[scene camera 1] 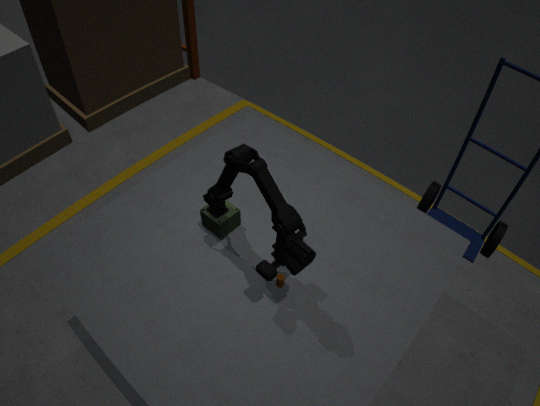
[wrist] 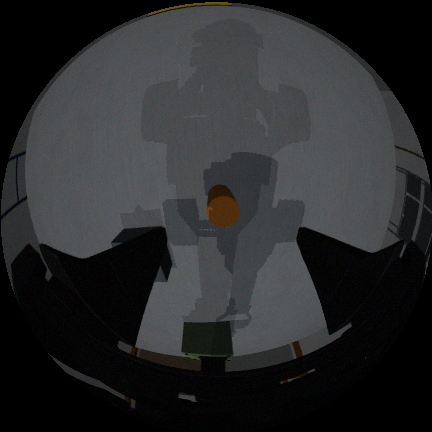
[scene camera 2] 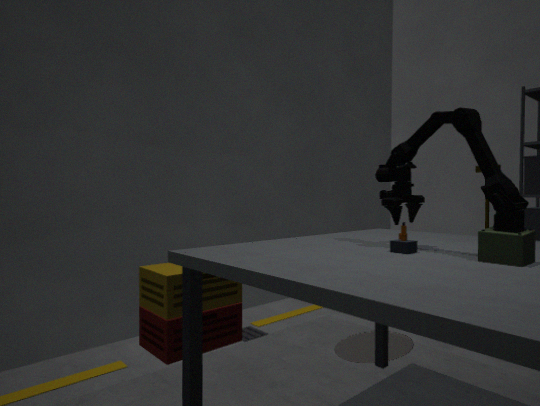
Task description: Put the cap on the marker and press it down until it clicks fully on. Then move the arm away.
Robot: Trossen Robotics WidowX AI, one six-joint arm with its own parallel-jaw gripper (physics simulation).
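Frame: origin at the arm's base, x ahead, y left, z up, level; centimetres.
Seen in the pictures: gripper, fingertip midpoint: (scene camera 1: pixel 279 272) (wrist: pixel 234 234); arm's base, origin of the base link: (scene camera 1: pixel 217 210) (wrist: pixel 212 357) (scene camera 2: pixel 509 230).
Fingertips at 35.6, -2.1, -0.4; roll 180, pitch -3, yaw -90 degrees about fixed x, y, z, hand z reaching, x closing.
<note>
Offsets run from my fingertips to a thing's middle, as dx, dy, dz. Level surfaces: height alone.
An orange cap @[+0.1, +0.5, -6.2] (scene camera 1: pixel 280 281) (wrist: pixel 223 210) stands upright on the table, in the wrist view between the fingertips' sides and a little left of the middle. A dark block @[-6.9, +10.8, -6.8] (scene camera 2: pixel 403 246) (wrist: pixel 164 272) stands close by; in the wrist view the left finger covers most of it. In scene camera 2 an orange marker @[-6.9, +10.8, -1.7] (scene camera 2: pixel 403 233) with a dark tip rises above the block; cap and marker cannot be clearly told apart there. The marker does not show in the wrist view. My gripper (scene camera 1: pixel 281 270) (scene camera 2: pixel 405 222) (wrist: pixel 234 234) is open and empty, pointing down just above the cap.
The arm's green base (scene camera 1: pixel 220 220) (scene camera 2: pixel 506 247) (wrist: pixel 207 338) stands on the table @[dz -8.8] (scene camera 2: pixel 300 260). A blue hand truck (scene camera 1: pixel 457 223), yellow and red crates (scene camera 2: pixel 165 310) and large boxes (scene camera 1: pixel 120 50) are beyond the table.
</note>
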